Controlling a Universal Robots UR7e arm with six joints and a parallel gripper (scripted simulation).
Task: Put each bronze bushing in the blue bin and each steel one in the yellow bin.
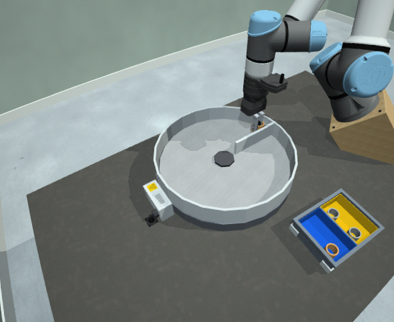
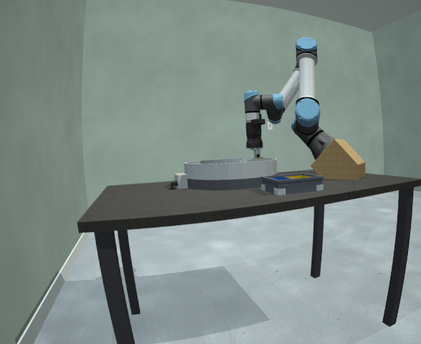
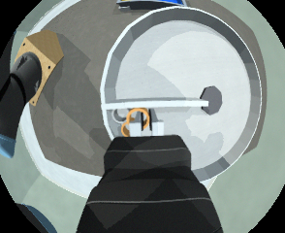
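Now: the bin 80 mm ahead of my hand, 360 mm to the left of it and 80 mm below it. Also, from my hand: turntable (150 mm ahead, 50 mm below).
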